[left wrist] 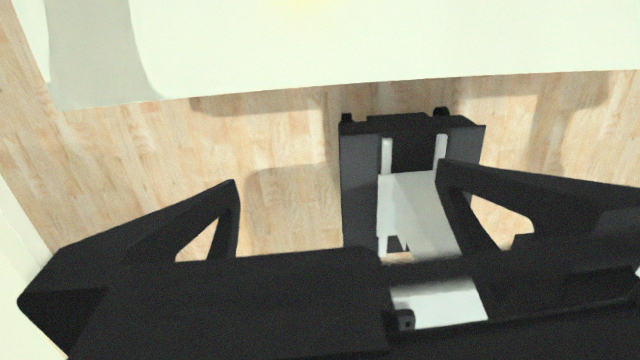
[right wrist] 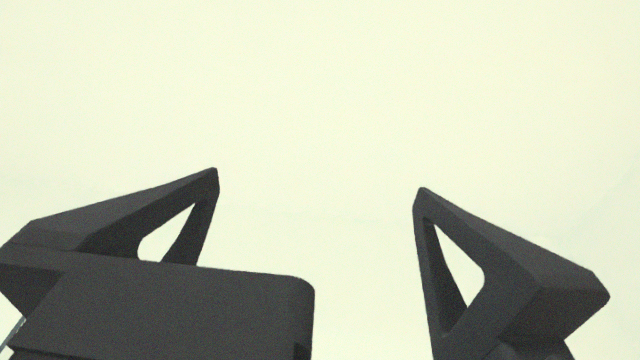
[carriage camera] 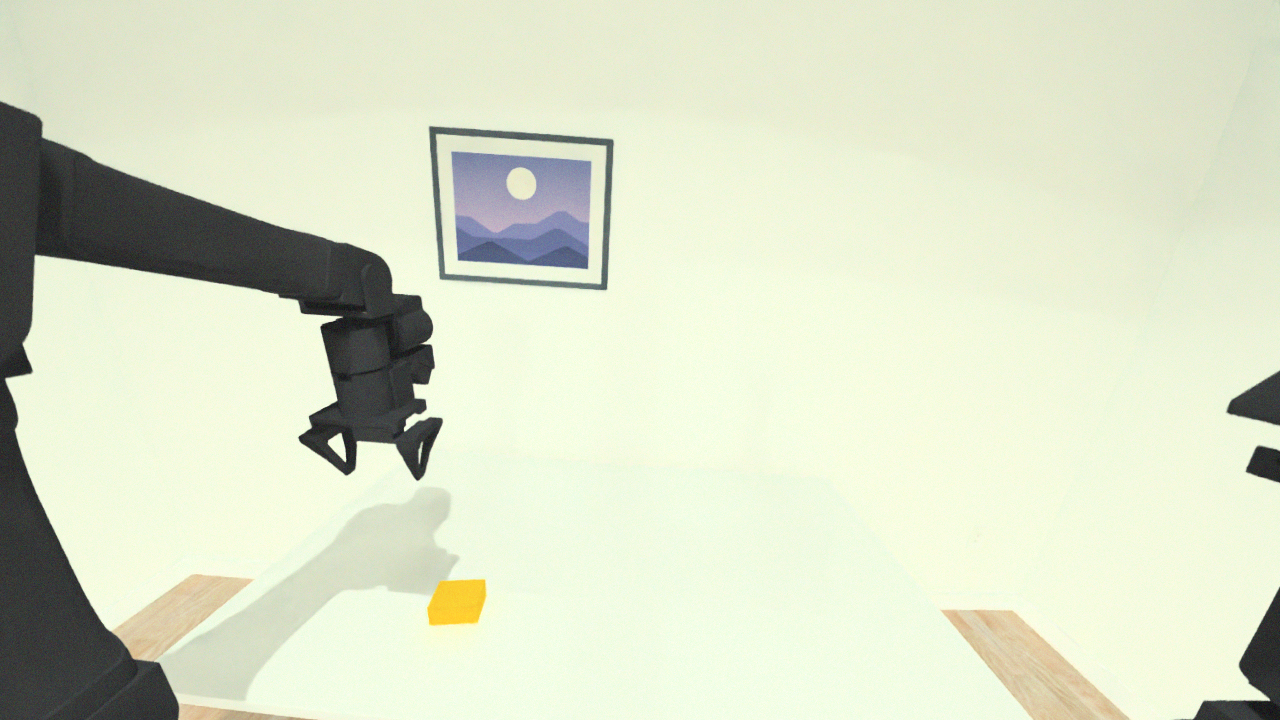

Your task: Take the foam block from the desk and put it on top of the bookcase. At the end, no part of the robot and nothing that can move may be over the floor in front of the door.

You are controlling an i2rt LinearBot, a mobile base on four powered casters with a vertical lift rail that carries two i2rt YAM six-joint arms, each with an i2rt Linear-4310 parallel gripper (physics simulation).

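Places are measured from the left arm's base along level axes (x ahead, y left, z up), in metres.
Pixels of known places: left gripper, fingertip midpoint: (left wrist: 337, 181) (carriage camera: 385, 475); right gripper, fingertip midpoint: (right wrist: 317, 188).
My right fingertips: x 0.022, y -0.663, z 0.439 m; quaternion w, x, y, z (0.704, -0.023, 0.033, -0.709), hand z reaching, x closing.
Behind a point stands the place of what it marks.
The foam block, a flat yellow block (carriage camera: 457, 602) {x 0.414, y -0.001, z -0.248 m}, lies on the white desk (carriage camera: 680, 582) {x 0.537, y -0.457, z -0.293 m} (left wrist: 350, 40) {x 0.322, y -0.064, z -0.293 m}, left of the picture's middle in the carriage view. My left gripper (carriage camera: 383, 475) {x 0.291, y -0.002, z 0.123 m} (left wrist: 337, 181) {x 0.291, y -0.002, z 0.123 m} is open and empty. It points down and hangs above the desk, up and to the left of the block in the carriage view. My right gripper (right wrist: 317, 188) {x 0.022, y -0.663, z 0.439 m} is open with nothing between its fingers, facing a pale surface. In the carriage view, parts of the right arm show at the right edge. The bookcase and the door do not show in these views.
A framed mountain picture (carriage camera: 523, 210) {x 1.045, y 0.069, z 0.553 m} hangs on the pale wall (carriage camera: 805, 268) {x 1.095, y -0.857, z 0.442 m} behind the desk. Wooden floor (carriage camera: 1038, 658) {x 0.903, y -2.049, z -1.013 m} (left wrist: 150, 150) {x -0.106, y 0.746, z -1.013 m} shows beside and in front of the desk. My dark wheeled base (left wrist: 360, 185) {x -0.197, y -0.145, z -0.713 m} stands close to the desk's edge in the left wrist view.
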